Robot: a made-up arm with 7 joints.
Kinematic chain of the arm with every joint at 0, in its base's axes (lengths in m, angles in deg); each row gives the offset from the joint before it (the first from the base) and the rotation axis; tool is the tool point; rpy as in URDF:
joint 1: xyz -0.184 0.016 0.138 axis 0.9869 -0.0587 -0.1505
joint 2: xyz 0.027 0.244 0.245 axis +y
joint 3: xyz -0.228 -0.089 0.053 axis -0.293 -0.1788 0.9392
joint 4: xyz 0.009 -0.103 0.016 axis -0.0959 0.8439 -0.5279
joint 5: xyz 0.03 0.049 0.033 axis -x
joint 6: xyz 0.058 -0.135 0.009 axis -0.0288 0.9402 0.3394
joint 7: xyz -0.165 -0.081 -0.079 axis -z
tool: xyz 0.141 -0.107 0.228 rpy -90 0 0
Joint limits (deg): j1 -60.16..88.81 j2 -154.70..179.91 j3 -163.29..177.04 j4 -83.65..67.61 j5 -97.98..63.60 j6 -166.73..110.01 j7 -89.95..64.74
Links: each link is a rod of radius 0.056 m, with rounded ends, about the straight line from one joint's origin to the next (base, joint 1, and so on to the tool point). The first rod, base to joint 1, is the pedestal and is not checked.
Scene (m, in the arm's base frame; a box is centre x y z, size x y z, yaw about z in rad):
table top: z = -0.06
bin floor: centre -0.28 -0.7 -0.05 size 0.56 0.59 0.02 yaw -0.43
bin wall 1: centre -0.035 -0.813 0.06 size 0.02 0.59 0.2 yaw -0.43
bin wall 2: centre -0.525 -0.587 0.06 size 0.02 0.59 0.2 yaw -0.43
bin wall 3: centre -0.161 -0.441 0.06 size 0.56 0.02 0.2 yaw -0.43
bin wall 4: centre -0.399 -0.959 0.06 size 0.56 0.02 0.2 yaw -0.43
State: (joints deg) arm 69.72 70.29 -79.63 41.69 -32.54 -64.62 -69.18
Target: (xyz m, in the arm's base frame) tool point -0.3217 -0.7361 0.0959
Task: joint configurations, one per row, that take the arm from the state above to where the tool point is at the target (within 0.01 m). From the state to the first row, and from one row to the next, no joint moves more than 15 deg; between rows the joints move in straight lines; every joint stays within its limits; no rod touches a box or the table.
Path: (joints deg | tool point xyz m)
1: 74.49 71.47 -76.07 41.70 -26.51 -54.10 -57.98 | -0.2847 -0.6200 0.4039
2: 79.26 72.65 -72.51 41.72 -20.49 -43.58 -46.78 | -0.3026 -0.6796 0.3158
3: 84.04 73.82 -68.95 41.73 -14.46 -33.06 -35.58 | -0.3159 -0.7192 0.2110
4: 88.81 75.00 -65.39 41.75 -8.43 -22.54 -24.38 | -0.3217 -0.7361 0.0959

